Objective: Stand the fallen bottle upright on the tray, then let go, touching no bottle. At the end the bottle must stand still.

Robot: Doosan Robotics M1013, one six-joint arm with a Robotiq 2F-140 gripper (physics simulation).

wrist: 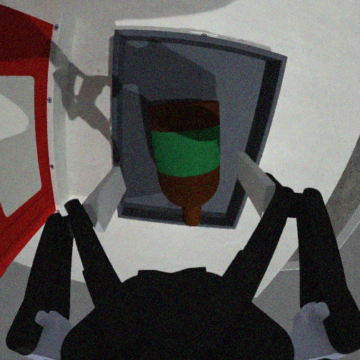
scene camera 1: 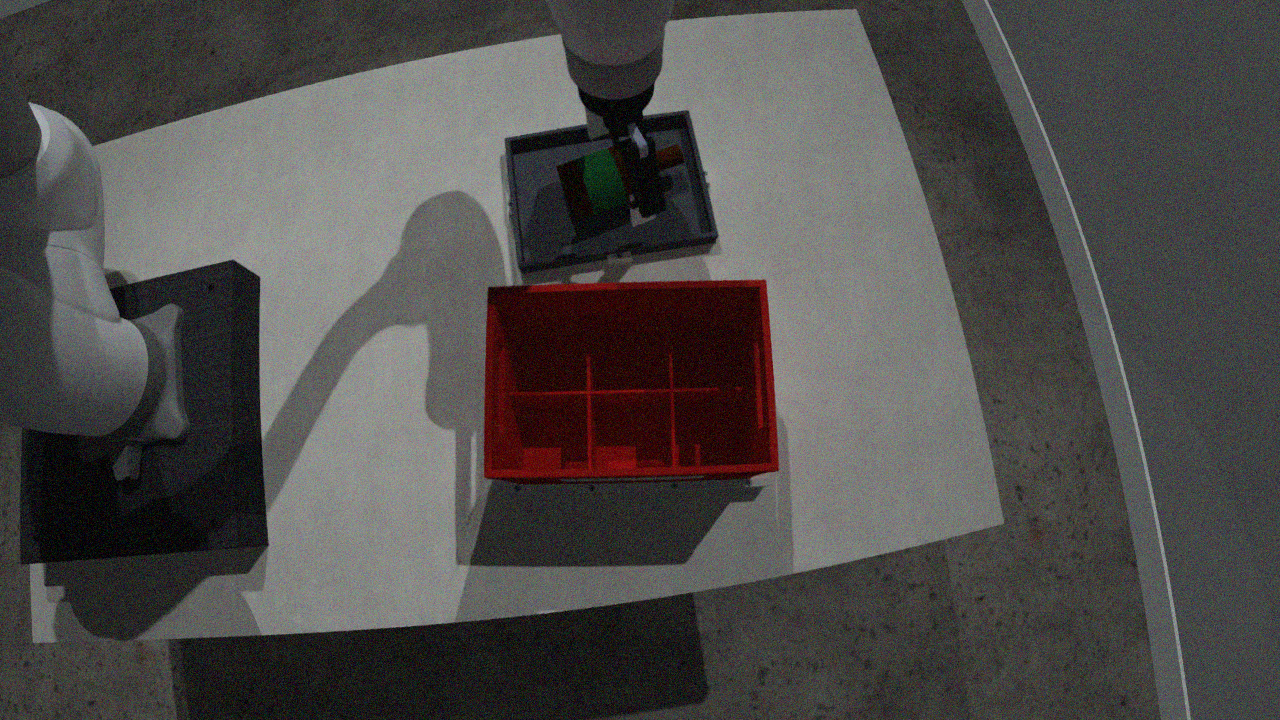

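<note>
The brown bottle with a green label lies on its side in the grey tray. Its base points left and its neck points right in the scene view; in the wrist view the neck points down toward the gripper body, over the tray's near edge. My gripper is open and empty, above the neck end of the tray. Its two pads stand on either side of the bottle's shoulder in the wrist view, apart from it. In the scene view the fingers hide part of the bottle's shoulder and neck.
A red crate with dividers stands beside the tray, in front of it in the scene view. The black base block of the arm is at the left on the pale table.
</note>
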